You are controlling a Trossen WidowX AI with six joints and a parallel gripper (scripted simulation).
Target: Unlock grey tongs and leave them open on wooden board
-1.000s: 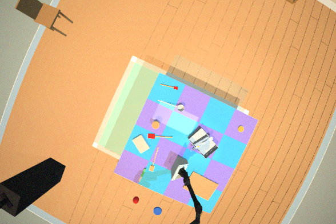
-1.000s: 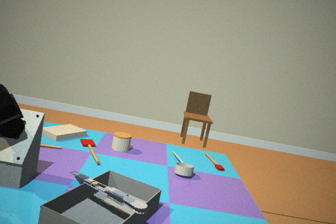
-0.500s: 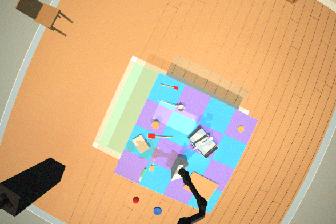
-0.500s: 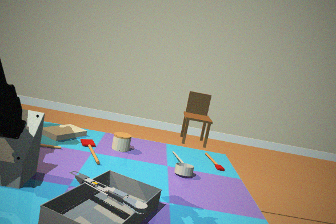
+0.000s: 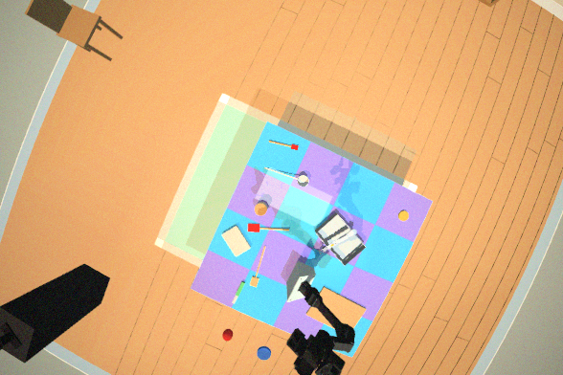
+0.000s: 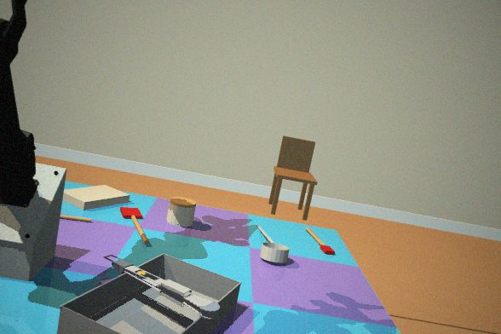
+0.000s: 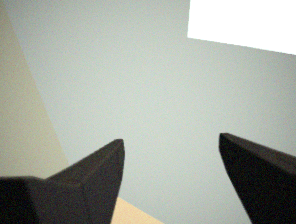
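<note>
Now: gripper tip 76 cm above the yellow lock piece, 20 cm to the left of it and 16 cm short of it. The rest, counted from my gripper tip: cream block 81 cm below, 38 cm to the left, 10 cm behind; then lidded canister 79 cm below, 32 cm to the left, 18 cm ahead; then roasting tin 80 cm below, 25 cm to the right, 21 cm ahead.
</note>
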